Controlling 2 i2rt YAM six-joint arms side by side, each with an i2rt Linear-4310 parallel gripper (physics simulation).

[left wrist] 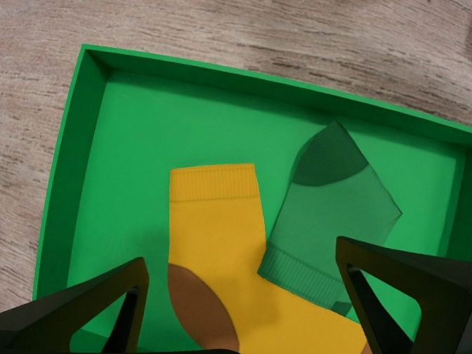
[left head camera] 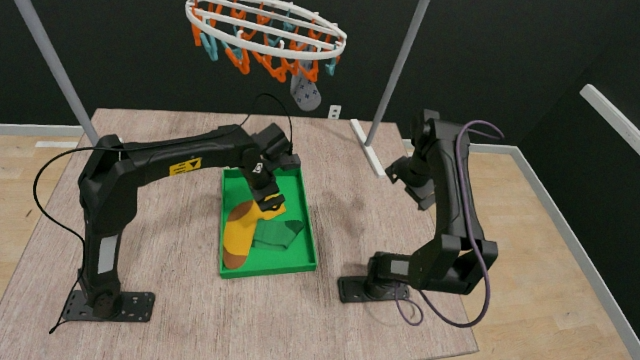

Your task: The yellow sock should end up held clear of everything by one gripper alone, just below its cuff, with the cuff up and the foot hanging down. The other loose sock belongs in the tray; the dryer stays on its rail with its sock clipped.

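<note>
The yellow sock (left head camera: 239,237) (left wrist: 220,235) lies flat in the green tray (left head camera: 270,273) (left wrist: 250,82), with brown heel and toe, its ribbed cuff toward the tray's middle and its foot at the near left in the head view. The green sock (left head camera: 276,234) (left wrist: 330,215) lies folded in the tray, its cuff against the yellow foot. My left gripper (left head camera: 270,201) (left wrist: 240,258) is open above the yellow sock, pointing down, and partly hides it in the head view. My right gripper (left head camera: 407,188) is open and empty, raised at the right, far from the tray.
The round dryer (left head camera: 300,55) hangs high at the back with orange and teal clips; a grey patterned sock (left head camera: 306,95) hangs from it. Grey poles (left head camera: 56,70) (left head camera: 397,70) rise on both sides, one from a white foot (left head camera: 374,160). Cables loop beside both arms.
</note>
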